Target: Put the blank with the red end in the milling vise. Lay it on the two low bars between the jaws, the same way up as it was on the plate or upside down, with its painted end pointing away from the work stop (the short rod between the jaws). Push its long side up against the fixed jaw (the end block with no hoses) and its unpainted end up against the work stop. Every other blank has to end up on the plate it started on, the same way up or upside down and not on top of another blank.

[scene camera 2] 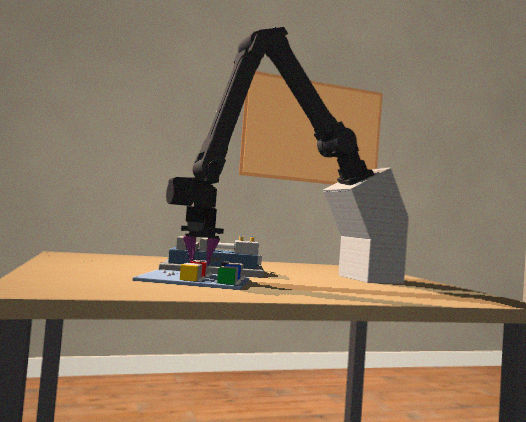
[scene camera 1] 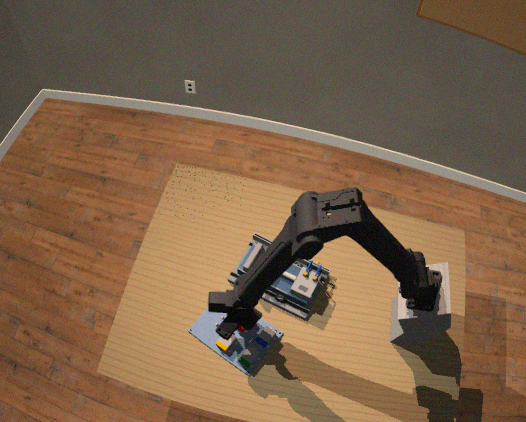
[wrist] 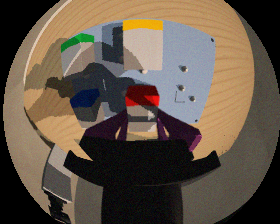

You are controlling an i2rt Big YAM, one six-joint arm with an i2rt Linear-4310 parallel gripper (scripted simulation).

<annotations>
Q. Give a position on a blue-ended blank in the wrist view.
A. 86, 104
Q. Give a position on a yellow-ended blank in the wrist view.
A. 142, 38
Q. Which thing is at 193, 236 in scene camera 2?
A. My gripper.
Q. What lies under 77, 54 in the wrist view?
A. A green-ended blank.
</annotations>
